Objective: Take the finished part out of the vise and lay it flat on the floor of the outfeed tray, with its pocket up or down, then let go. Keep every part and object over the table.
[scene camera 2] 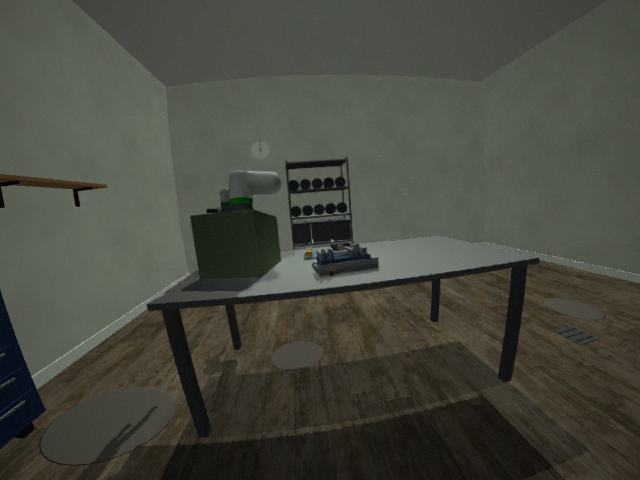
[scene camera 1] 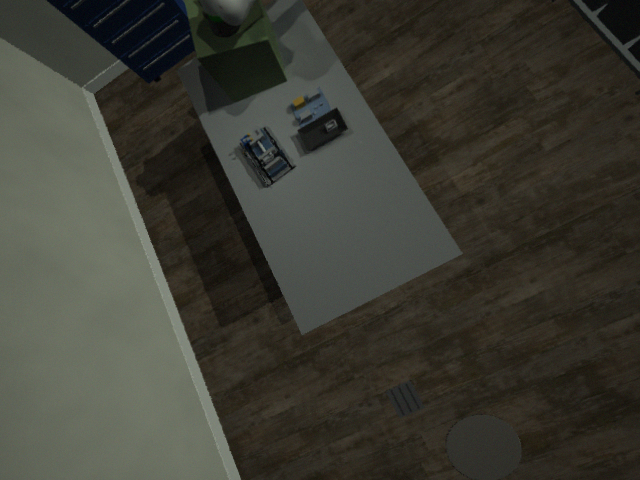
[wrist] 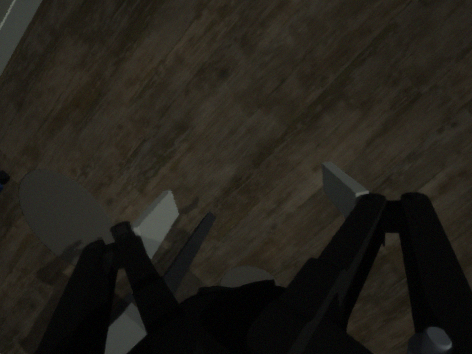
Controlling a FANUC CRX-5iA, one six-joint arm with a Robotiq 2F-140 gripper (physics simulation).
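Places are measured from the arm's base along level axes (x up, y back, z right), in centimetres.
Where they show: gripper, between the fingertips: (wrist: pixel 245 190); arm's base, origin of its link: (scene camera 2: pixel 241 215) (scene camera 1: pixel 225 23).
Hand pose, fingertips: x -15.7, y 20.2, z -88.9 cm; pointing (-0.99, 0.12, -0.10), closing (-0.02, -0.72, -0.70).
Each offset is from my fingertips to the top centre of the thing. "spot": to the spot under its first point. Level surfaces: height alone.
My gripper (wrist: pixel 245 190) is open in the wrist view, with wooden floor showing between its pale fingertips. The gripper itself cannot be made out in either scene view. A blue and grey fixture assembly (scene camera 1: pixel 266 155) (scene camera 2: pixel 343 255) stands near one long table edge. Beside it, a dark rectangular holder @[spot: dx -13.6, dy -79.0, dz +87.2 cm] (scene camera 1: pixel 315 136) carries a small light piece with a dark centre @[dx -10.1, dy -81.4, dz +77.5 cm] (scene camera 1: pixel 330 125). A blue plate @[dx -14.0, dy -63.8, dz +78.8 cm] (scene camera 1: pixel 318 110) with small blocks adjoins the holder. The views are too small and dim to tell for certain which is the vise, the finished part or the outfeed tray.
The arm (scene camera 1: pixel 227 7) (scene camera 2: pixel 258 181) rises from a green pedestal (scene camera 1: pixel 248 67) (scene camera 2: pixel 227 248) on the table @[dx -14.8 cm] (scene camera 1: pixel 351 227) (scene camera 2: pixel 439 253). A yellow block @[dx -10.4, dy -58.1, dz +82.1 cm] (scene camera 1: pixel 298 101) (scene camera 2: pixel 308 253) sits on the blue plate. A shelf rack (scene camera 2: pixel 316 164) stands behind the table.
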